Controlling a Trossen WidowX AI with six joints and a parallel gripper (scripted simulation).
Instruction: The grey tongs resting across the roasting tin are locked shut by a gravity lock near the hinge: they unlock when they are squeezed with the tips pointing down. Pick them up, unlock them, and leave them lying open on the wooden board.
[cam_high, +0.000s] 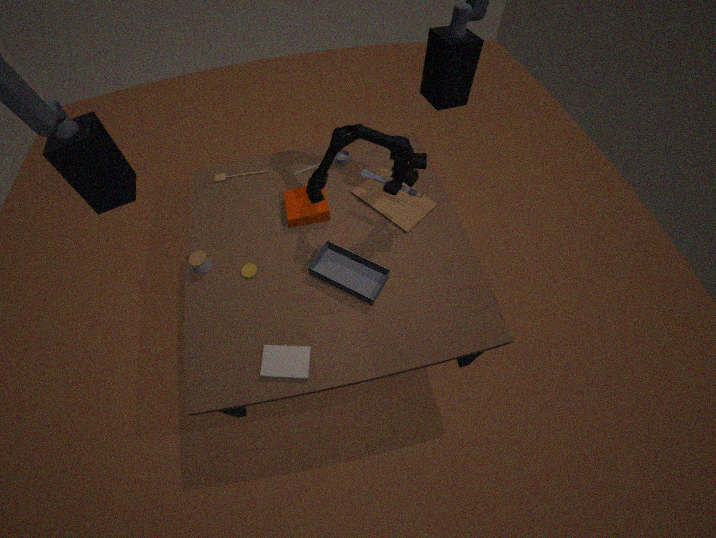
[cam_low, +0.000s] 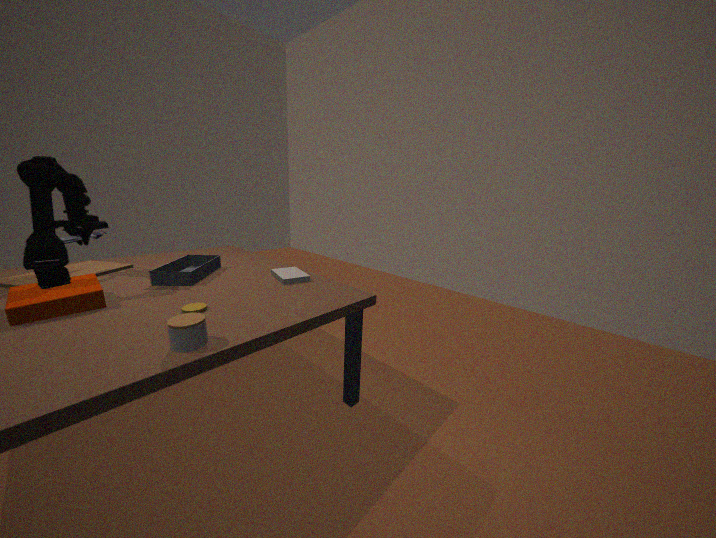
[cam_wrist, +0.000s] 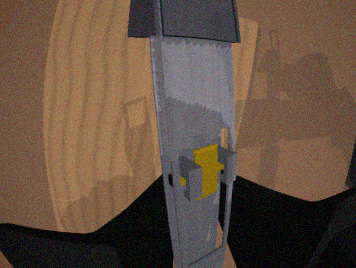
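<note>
Now: the wooden board 12 cm below my gripper tip, 6 cm behind it and 2 cm to the left of it. Also, from my gripper tip: white pad (69 cm to the right, 52 cm ahead, 11 cm below); yellow lock piece (4 cm above, 2 cm ahead, 1 cm to the left); roasting tin (34 cm to the right, 26 cm ahead, 10 cm below).
</note>
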